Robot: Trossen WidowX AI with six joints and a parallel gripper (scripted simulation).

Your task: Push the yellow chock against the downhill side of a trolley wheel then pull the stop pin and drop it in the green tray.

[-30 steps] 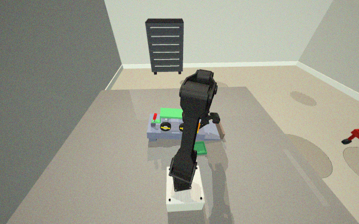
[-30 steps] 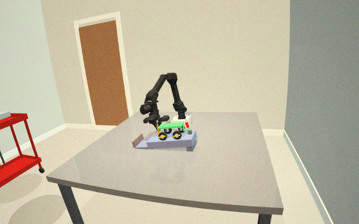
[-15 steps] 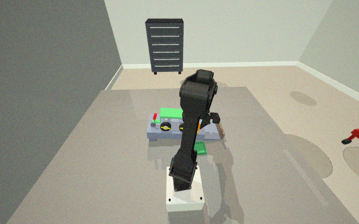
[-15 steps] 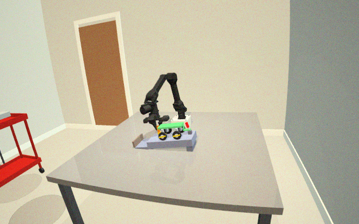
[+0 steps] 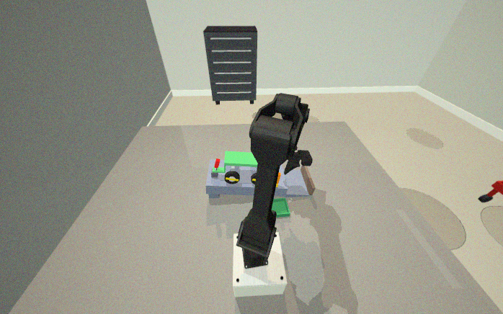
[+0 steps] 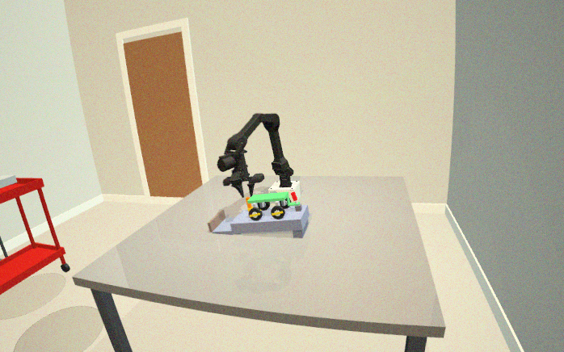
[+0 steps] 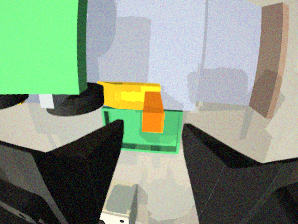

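Now: the yellow chock 40 mm below my gripper tip and 30 mm to the left of it. From my gripper tip the other things lie so: grey-blue ramp: 110 mm to the left, 80 mm below, 70 mm ahead; then green tray: 140 mm below, 70 mm behind, 30 mm to the left; then green-decked trolley: 120 mm to the left, 80 mm ahead, 10 mm below.
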